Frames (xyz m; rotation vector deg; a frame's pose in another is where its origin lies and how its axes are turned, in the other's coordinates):
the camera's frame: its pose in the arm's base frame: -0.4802 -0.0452 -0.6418 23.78 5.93 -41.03
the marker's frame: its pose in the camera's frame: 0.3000 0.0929 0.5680 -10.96 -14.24 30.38
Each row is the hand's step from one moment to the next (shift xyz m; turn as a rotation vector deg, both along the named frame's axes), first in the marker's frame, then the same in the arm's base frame.
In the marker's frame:
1: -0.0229 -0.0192 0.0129 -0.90 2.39 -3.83
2: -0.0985 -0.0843 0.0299 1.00 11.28 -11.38
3: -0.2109 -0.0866 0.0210 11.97 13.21 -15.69
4: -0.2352 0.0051 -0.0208 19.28 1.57 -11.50
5: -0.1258 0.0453 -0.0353 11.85 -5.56 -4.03
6: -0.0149 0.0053 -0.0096 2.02 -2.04 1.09
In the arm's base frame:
1: -0.0284 -0.0148 0.0059 0.34 3.02 -3.46
2: -0.1178 -0.0619 0.0002 5.41 12.13 -9.02
3: -0.2246 -0.0365 -0.0255 17.13 11.98 -11.27
4: -0.2210 0.0630 -0.0542 20.95 -1.51 -8.08
5: -0.1049 0.0779 -0.0453 10.95 -7.61 -3.12
6: -0.0114 0.0099 -0.0107 1.31 -2.58 1.01

